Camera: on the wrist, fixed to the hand. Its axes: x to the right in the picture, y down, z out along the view.
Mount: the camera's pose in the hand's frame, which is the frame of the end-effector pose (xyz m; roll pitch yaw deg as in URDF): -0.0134 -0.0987 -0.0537 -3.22 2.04 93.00
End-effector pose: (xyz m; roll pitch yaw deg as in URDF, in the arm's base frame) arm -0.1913 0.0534 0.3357 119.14 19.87 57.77
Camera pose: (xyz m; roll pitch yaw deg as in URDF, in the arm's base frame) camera -0.2892 0.0761 0.2838 142.06 -58.63 -3.15
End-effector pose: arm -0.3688 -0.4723 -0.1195 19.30 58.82 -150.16
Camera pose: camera -0.3385 -0.3680 -0.1512 56.38 -11.43 -73.51
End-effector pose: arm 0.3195 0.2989 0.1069 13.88 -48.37 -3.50
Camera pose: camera 0.3621 0.2132 0.0465 -52.54 -5.57 97.38
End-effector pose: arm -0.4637 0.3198 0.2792 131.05 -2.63 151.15
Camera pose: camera -0.5044 0.2220 0.2395 -175.50 -50.60 53.19
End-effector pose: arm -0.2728 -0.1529 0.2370 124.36 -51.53 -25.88
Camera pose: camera -0.2006 -0.0767 0.1947 -115.67 -28.95 -168.28
